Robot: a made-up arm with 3 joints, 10 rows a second.
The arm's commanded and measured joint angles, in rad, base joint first. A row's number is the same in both.
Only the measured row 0 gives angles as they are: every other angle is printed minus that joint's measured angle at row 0.
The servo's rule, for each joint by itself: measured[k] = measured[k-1] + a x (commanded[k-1-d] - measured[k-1]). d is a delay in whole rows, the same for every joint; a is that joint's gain. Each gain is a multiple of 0.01, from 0.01 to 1. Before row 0 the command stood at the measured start. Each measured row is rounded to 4 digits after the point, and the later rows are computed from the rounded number. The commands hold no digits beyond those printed.
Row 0, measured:
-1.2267 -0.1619 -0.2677
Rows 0 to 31, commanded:
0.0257 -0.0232 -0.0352
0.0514 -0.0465 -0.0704
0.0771 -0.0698 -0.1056
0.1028 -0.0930 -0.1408
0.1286 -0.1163 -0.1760
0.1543 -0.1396 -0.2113
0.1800 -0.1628 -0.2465
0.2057 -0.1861 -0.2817
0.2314 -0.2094 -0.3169
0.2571 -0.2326 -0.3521
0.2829 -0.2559 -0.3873
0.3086 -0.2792 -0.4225
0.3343 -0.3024 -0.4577
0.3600 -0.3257 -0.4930
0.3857 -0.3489 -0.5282
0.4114 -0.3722 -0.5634
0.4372 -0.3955 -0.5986
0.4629 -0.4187 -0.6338
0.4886 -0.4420 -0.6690
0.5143 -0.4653 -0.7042
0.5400 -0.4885 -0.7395
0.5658 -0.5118 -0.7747
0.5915 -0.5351 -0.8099
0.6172 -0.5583 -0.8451
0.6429 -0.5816 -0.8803
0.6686 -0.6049 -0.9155
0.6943 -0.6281 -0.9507
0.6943 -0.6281 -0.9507
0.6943 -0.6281 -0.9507
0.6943 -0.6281 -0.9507
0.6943 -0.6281 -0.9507
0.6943 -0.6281 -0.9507
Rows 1 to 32, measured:
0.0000 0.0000 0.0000
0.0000 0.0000 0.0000
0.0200 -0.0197 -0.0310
0.0445 -0.0425 -0.0657
0.0699 -0.0657 -0.1008
0.0956 -0.0889 -0.1360
0.1213 -0.1122 -0.1712
0.1470 -0.1355 -0.2065
0.1727 -0.1587 -0.2417
0.1984 -0.1820 -0.2769
0.2241 -0.2053 -0.3121
0.2498 -0.2285 -0.3473
0.2756 -0.2518 -0.3825
0.3013 -0.2751 -0.4177
0.3270 -0.2983 -0.4529
0.3527 -0.3216 -0.4882
0.3784 -0.3448 -0.5234
0.4041 -0.3681 -0.5586
0.4299 -0.3914 -0.5938
0.4556 -0.4146 -0.6290
0.4813 -0.4379 -0.6642
0.5070 -0.4612 -0.6994
0.5327 -0.4844 -0.7347
0.5585 -0.5077 -0.7699
0.5842 -0.5310 -0.8051
0.6099 -0.5542 -0.8403
0.6356 -0.5775 -0.8755
0.6613 -0.6008 -0.9107
0.6870 -0.6240 -0.9459
0.6927 -0.6275 -0.9501
0.6939 -0.6280 -0.9506
0.6942 -0.6281 -0.9507
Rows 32 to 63, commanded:
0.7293 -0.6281 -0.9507
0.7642 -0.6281 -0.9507
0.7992 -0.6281 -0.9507
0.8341 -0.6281 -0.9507
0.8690 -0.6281 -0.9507
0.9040 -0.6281 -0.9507
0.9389 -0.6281 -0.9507
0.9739 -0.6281 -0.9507
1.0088 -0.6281 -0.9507
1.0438 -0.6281 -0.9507
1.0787 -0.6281 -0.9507
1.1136 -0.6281 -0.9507
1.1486 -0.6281 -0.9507
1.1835 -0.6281 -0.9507
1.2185 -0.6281 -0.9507
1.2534 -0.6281 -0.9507
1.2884 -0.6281 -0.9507
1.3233 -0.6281 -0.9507
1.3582 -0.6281 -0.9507
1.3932 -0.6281 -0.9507
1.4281 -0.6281 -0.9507
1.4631 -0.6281 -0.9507
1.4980 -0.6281 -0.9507
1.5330 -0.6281 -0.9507
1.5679 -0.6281 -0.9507
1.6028 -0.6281 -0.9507
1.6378 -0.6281 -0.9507
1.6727 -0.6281 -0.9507
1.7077 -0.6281 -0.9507
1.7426 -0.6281 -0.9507
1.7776 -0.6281 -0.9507
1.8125 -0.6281 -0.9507
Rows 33 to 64, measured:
0.6943 -0.6281 -0.9507
0.6943 -0.6281 -0.9507
0.7216 -0.6281 -0.9507
0.7548 -0.6281 -0.9507
0.7894 -0.6281 -0.9507
0.8243 -0.6281 -0.9507
0.8592 -0.6281 -0.9507
0.8941 -0.6281 -0.9507
0.9290 -0.6281 -0.9507
0.9640 -0.6281 -0.9507
0.9989 -0.6281 -0.9507
1.0339 -0.6281 -0.9507
1.0688 -0.6281 -0.9507
1.1037 -0.6281 -0.9507
1.1387 -0.6281 -0.9507
1.1736 -0.6281 -0.9507
1.2086 -0.6281 -0.9507
1.2435 -0.6281 -0.9507
1.2785 -0.6281 -0.9507
1.3134 -0.6281 -0.9507
1.3483 -0.6281 -0.9507
1.3833 -0.6281 -0.9507
1.4182 -0.6281 -0.9507
1.4532 -0.6281 -0.9507
1.4881 -0.6281 -0.9507
1.5231 -0.6281 -0.9507
1.5580 -0.6281 -0.9507
1.5929 -0.6281 -0.9507
1.6279 -0.6281 -0.9507
1.6628 -0.6281 -0.9507
1.6978 -0.6281 -0.9507
1.7327 -0.6281 -0.9507

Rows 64 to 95, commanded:
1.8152 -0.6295 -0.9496
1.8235 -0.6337 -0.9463
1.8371 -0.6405 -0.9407
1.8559 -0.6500 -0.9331
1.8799 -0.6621 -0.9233
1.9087 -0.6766 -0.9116
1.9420 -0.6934 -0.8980
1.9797 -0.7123 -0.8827
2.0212 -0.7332 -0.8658
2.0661 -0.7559 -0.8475
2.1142 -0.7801 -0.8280
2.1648 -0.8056 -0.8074
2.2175 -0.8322 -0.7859
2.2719 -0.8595 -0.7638
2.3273 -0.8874 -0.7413
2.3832 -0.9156 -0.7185
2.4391 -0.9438 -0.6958
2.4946 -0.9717 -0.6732
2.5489 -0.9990 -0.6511
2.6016 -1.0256 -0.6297
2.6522 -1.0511 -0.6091
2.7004 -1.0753 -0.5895
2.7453 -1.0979 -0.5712
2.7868 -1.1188 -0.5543
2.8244 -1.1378 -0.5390
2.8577 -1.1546 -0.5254
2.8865 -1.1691 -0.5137
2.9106 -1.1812 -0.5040
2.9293 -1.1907 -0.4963
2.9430 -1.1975 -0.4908
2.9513 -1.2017 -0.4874
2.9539 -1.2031 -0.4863
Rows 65 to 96, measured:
1.7677 -0.6281 -0.9507
1.8026 -0.6281 -0.9507
1.8124 -0.6293 -0.9497
1.8211 -0.6330 -0.9467
1.8336 -0.6394 -0.9414
1.8510 -0.6484 -0.9341
1.8735 -0.6600 -0.9246
1.9010 -0.6741 -0.9132
1.9330 -0.6905 -0.8998
1.9694 -0.7090 -0.8848
2.0098 -0.7296 -0.8681
2.0537 -0.7520 -0.8500
2.1009 -0.7759 -0.8306
2.1507 -0.8011 -0.8102
2.2028 -0.8275 -0.7888
2.2567 -0.8547 -0.7668
2.3118 -0.8825 -0.7444
2.3675 -0.9106 -0.7216
2.4233 -0.9388 -0.6989
2.4789 -0.9668 -0.6763
2.5335 -0.9942 -0.6541
2.5866 -1.0209 -0.6326
2.6378 -1.0466 -0.6119
2.6866 -1.0710 -0.5922
2.7324 -1.0939 -0.5737
2.7748 -1.1151 -0.5566
2.8135 -1.1344 -0.5411
2.8480 -1.1516 -0.5273
2.8780 -1.1665 -0.5153
2.9034 -1.1790 -0.5054
2.9236 -1.1889 -0.4974
2.9387 -1.1962 -0.4916

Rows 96 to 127, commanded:
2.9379 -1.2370 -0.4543
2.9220 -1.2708 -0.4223
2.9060 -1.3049 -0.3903
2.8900 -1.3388 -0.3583
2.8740 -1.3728 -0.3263
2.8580 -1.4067 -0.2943
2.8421 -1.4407 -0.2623
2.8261 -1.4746 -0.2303
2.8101 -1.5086 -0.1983
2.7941 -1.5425 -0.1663
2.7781 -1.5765 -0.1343
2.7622 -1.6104 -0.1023
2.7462 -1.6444 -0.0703
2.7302 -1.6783 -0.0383
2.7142 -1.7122 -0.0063
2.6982 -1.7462 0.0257
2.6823 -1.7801 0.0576
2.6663 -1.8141 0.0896
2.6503 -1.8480 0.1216
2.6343 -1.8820 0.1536
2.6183 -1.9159 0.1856
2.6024 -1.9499 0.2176
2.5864 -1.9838 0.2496
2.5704 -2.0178 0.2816
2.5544 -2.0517 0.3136
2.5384 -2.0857 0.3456
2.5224 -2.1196 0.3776
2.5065 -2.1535 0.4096
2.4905 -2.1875 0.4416
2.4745 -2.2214 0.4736
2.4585 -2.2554 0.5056
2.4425 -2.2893 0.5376
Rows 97 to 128, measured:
2.9485 -1.2009 -0.4879
2.9527 -1.2028 -0.4865
2.9412 -1.2319 -0.4582
2.9262 -1.2650 -0.4266
2.9104 -1.2989 -0.3947
2.8945 -1.3328 -0.3627
2.8785 -1.3668 -0.3307
2.8625 -1.4007 -0.2987
2.8466 -1.4347 -0.2667
2.8306 -1.4686 -0.2347
2.8146 -1.5026 -0.2027
2.7986 -1.5365 -0.1707
2.7826 -1.5705 -0.1387
2.7667 -1.6044 -0.1067
2.7507 -1.6384 -0.0747
2.7347 -1.6723 -0.0427
2.7187 -1.7062 -0.0107
2.7027 -1.7402 0.0213
2.6868 -1.7741 0.0532
2.6708 -1.8081 0.0852
2.6548 -1.8420 0.1172
2.6388 -1.8760 0.1492
2.6228 -1.9099 0.1812
2.6069 -1.9439 0.2132
2.5909 -1.9778 0.2452
2.5749 -2.0118 0.2772
2.5589 -2.0457 0.3092
2.5429 -2.0797 0.3412
2.5269 -2.1136 0.3732
2.5110 -2.1475 0.4052
2.4950 -2.1815 0.4372
2.4790 -2.2154 0.4692

